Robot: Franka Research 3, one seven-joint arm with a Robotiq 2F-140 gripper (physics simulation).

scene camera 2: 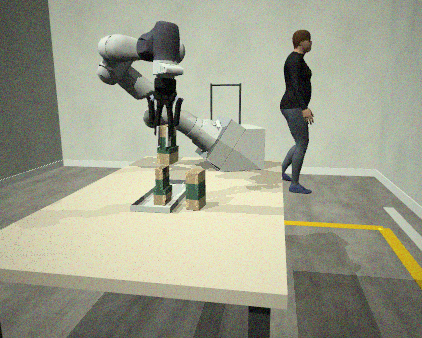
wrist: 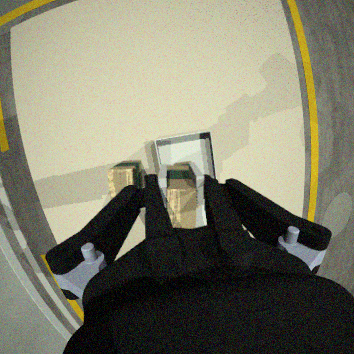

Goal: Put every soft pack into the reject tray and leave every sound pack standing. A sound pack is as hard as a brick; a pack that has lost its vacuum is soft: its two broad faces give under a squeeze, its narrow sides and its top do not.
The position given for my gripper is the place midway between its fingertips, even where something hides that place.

Observation:
I see my gripper (scene camera 2: pixel 163 146) and a reject tray (scene camera 2: pixel 145 203).
The reject tray is seen too in the wrist view (wrist: pixel 197 147). My gripper also shows in the wrist view (wrist: pixel 177 173).

